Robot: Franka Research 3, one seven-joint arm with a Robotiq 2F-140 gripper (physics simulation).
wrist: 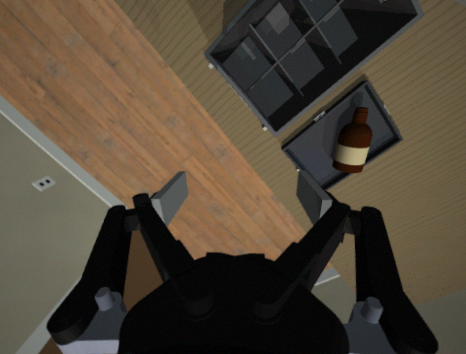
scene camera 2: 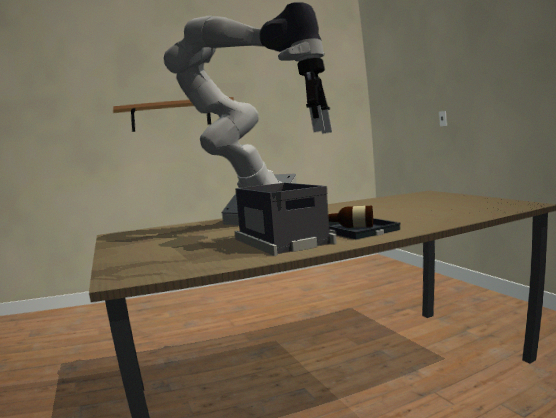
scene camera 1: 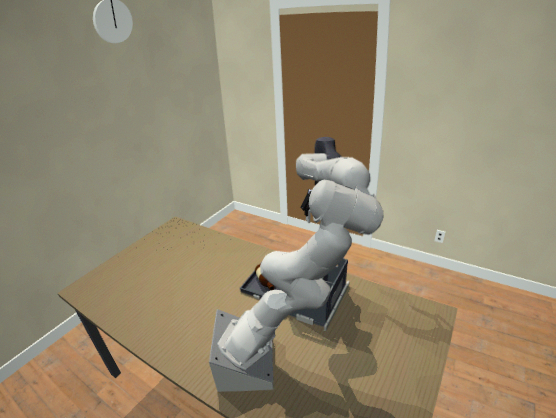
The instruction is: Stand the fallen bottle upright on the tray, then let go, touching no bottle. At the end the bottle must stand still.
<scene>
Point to a brown bottle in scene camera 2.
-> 353, 216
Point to a brown bottle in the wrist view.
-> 354, 139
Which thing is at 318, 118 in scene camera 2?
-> My gripper.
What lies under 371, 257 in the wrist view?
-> My gripper.
</scene>
